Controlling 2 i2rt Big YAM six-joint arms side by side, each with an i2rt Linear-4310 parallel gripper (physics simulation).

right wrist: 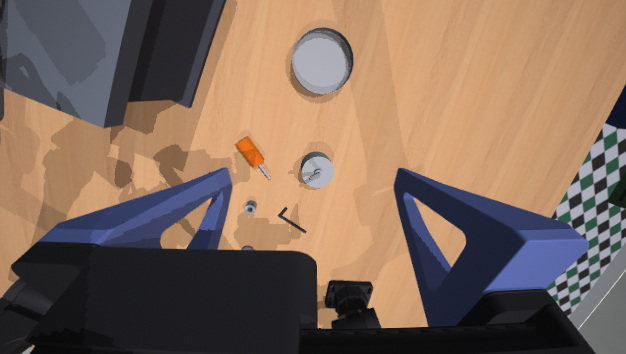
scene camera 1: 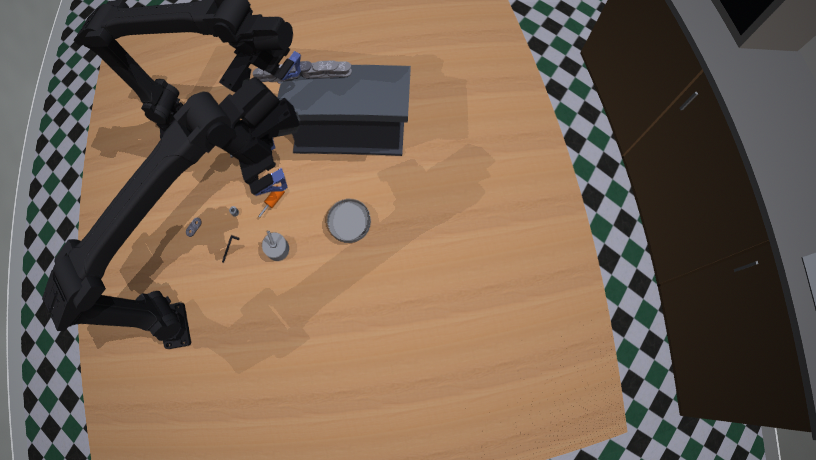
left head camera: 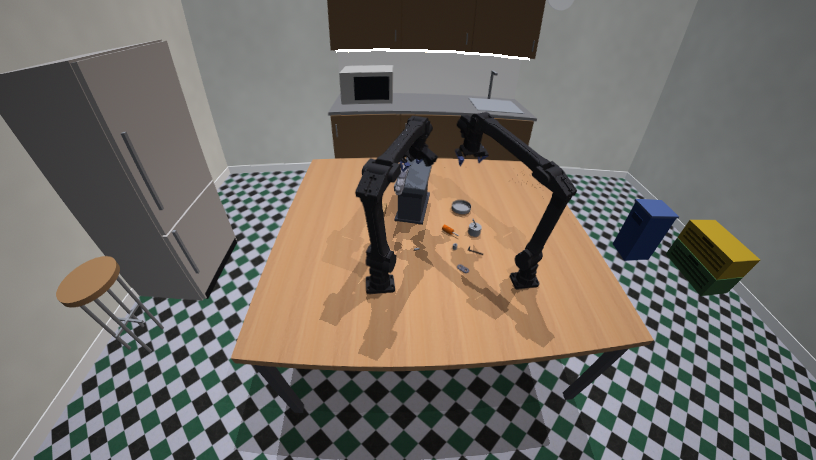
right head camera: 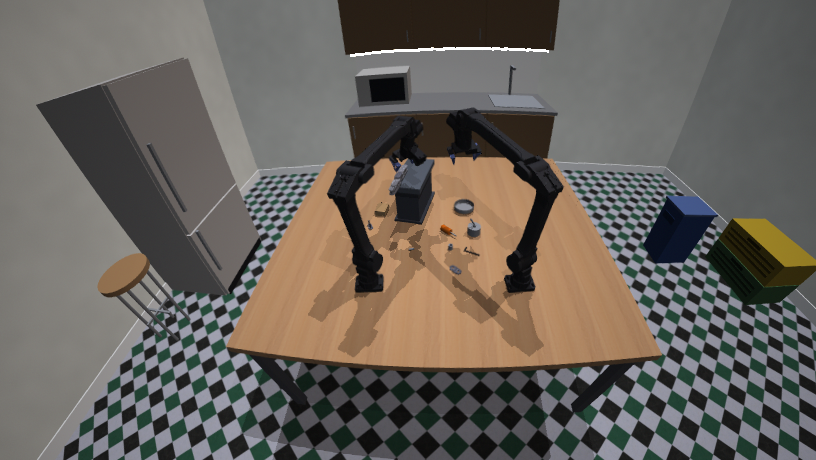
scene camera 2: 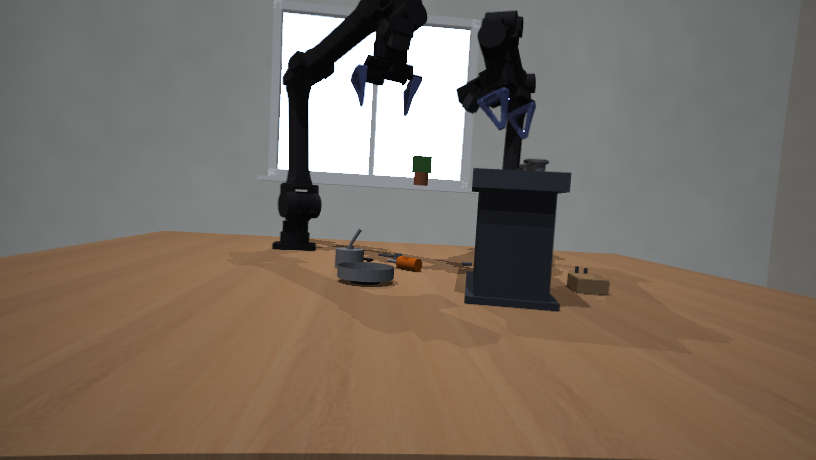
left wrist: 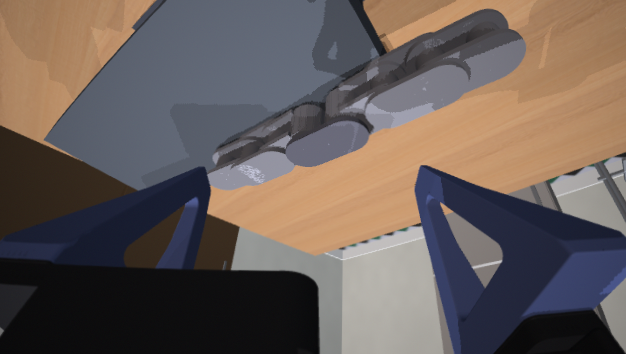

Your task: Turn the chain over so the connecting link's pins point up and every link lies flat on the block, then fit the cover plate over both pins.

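Seen in the pictures: left gripper, fingertip midpoint: [scene camera 1: 284,66] [left head camera: 409,167] [right head camera: 403,167] [scene camera 2: 513,133] [left wrist: 312,178]; right gripper, fingertip midpoint: [right wrist: 313,177] [scene camera 1: 278,168] [left head camera: 469,164] [right head camera: 463,162] [scene camera 2: 384,110]; left arm's base, link origin: [left head camera: 380,285] [right head camera: 369,284]; right arm's base, link origin: [right wrist: 347,292] [scene camera 1: 175,326] [left head camera: 524,280] [right head camera: 519,284] [scene camera 2: 294,248].
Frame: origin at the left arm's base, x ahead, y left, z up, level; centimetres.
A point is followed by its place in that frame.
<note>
The grey chain [right head camera: 398,180] [scene camera 1: 325,68] [left wrist: 330,142] lies along one edge of the dark block [right head camera: 414,200] @(z 13.9, x 40.3, y -21.8 cm) [scene camera 1: 354,97] @(z 22.0, x 57.1, y -25.9 cm) [scene camera 2: 514,245] @(z 10.0, x 68.1, y -26.9 cm) [left wrist: 200,60] @(z 22.0, x 48.3, y -24.0 cm), one end reaching past the block. Its broad plates face outward in the left wrist view; I cannot make out the connecting link's pins. My left gripper [scene camera 2: 513,132] @(z 31.6, x 42.8, y -17.9 cm) [left wrist: 312,178] @(z 31.6, x 42.8, y -17.9 cm) is open, above and beside the chain, holding nothing. My right gripper [scene camera 2: 383,108] @(z 34.7, x 38.4, y -45.3 cm) [right wrist: 313,177] @(z 34.7, x 38.4, y -45.3 cm) is open and empty, high above the table. A small grey oval plate [left head camera: 462,268] @(z 0.4, x 4.9, y -37.2 cm) [right head camera: 455,269] @(z 0.4, x 4.9, y -37.4 cm) [scene camera 1: 193,226] @(z 0.4, x 5.0, y -37.3 cm), apparently the cover plate, lies on the table.
An orange-handled tool [scene camera 1: 274,198] @(z 2.8, x 31.1, y -37.5 cm) [right wrist: 250,152] @(z 2.9, x 31.2, y -36.8 cm), a hex key [scene camera 1: 229,248] @(z 0.5, x 15.0, y -46.5 cm) [right wrist: 292,221] @(z 0.4, x 15.1, y -46.4 cm), a round pot [scene camera 1: 275,246] @(z 4.8, x 29.3, y -50.9 cm) [right wrist: 317,170] @(z 5.0, x 29.5, y -49.9 cm) and a shallow dish [scene camera 1: 348,221] @(z 1.0, x 48.7, y -48.4 cm) [right wrist: 322,61] @(z 1.0, x 49.2, y -48.7 cm) are beside the block. A brown piece with two pins [right head camera: 381,209] @(z 3.0, x 50.0, y -3.6 cm) [scene camera 2: 587,284] @(z 1.9, x 55.7, y -5.9 cm) sits on its other side.
</note>
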